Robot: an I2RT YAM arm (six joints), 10 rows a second.
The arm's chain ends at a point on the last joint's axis. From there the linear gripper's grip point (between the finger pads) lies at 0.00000 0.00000 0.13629 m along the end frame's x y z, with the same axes.
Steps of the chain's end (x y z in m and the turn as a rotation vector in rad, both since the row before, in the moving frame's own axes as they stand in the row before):
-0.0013, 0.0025, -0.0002, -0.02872, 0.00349, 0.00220
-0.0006, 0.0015, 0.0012, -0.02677, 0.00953, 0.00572
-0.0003, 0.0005, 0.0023, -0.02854, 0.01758, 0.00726
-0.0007, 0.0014, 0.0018, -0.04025, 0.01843, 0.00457
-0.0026, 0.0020, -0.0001, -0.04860, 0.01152, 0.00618
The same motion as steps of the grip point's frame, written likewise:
-0.0008, 0.0064, -0.0003, -0.02872, 0.00349, 0.00220
0.0007, 0.0052, 0.0011, -0.02677, 0.00953, 0.00572
0.0021, 0.0044, 0.0022, -0.02854, 0.01758, 0.00726
0.0018, 0.0069, 0.0017, -0.04025, 0.01843, 0.00457
-0.0011, 0.0086, -0.0003, -0.04860, 0.01152, 0.00618

